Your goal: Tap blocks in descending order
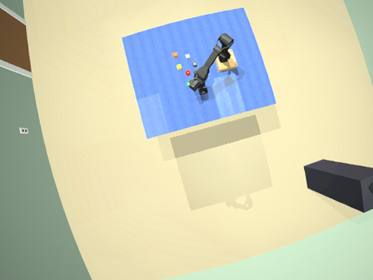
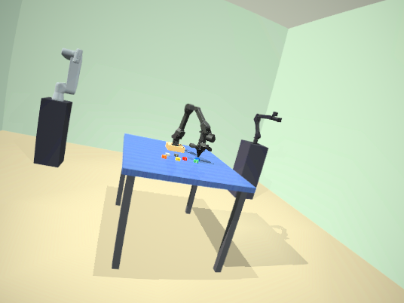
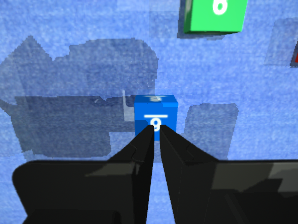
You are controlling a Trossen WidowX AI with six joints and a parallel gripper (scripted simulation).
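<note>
The blue block is 20 mm below my gripper tip. Also, from my gripper tip: red block 130 mm to the right, 60 mm ahead, 20 mm below; green block 80 mm ahead, 40 mm to the right, 20 mm below; dark grey block 180 mm to the right, 20 mm below, 10 mm behind.
</note>
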